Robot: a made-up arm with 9 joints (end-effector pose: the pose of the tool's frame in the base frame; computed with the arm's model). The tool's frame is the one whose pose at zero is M. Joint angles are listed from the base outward.
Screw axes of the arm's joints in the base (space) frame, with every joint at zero. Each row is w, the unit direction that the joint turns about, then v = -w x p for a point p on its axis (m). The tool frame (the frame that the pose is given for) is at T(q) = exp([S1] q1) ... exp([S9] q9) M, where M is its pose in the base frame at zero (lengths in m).
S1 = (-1, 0, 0, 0, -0.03, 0)
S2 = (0, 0, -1, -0.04, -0.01, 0)
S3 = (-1, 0, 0, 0, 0.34, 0.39)
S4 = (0, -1, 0, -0.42, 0, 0.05)
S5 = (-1, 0, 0, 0, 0.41, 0.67)
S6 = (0, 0, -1, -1.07, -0.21, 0)
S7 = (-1, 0, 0, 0, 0.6, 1.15)
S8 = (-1, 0, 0, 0, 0.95, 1.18)
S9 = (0, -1, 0, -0.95, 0, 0.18)
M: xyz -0.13 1.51 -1.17 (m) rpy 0 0 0 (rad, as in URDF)
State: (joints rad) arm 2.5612 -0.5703 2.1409 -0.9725 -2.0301 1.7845 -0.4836 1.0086 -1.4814
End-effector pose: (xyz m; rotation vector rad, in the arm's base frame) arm 0.6678 -0.9180 0.5978 -0.3131 -0.9827 -1.2782
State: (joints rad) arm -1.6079 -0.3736 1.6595 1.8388 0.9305 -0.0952 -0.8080 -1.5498 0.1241
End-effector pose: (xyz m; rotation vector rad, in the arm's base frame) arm 0.3640 1.0115 0.5558 0.8085 -1.7261 1.4800
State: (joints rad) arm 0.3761 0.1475 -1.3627 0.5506 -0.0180 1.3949 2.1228 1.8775 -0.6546
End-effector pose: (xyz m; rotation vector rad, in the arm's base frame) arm -0.5559 0.6909 0.0789 -2.3118 1.9013 0.2730
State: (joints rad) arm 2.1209 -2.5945 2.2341 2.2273 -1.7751 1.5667 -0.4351 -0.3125 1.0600
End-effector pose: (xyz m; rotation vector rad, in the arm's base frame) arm 0.3392 -0.6007 0.6992 0.0717 2.3014 1.1890
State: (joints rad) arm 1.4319 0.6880 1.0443 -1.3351 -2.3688 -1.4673 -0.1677 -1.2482 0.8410
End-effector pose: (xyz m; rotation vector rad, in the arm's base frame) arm 0.8414 -0.0291 -0.3231 0.7106 -1.6199 0.7379
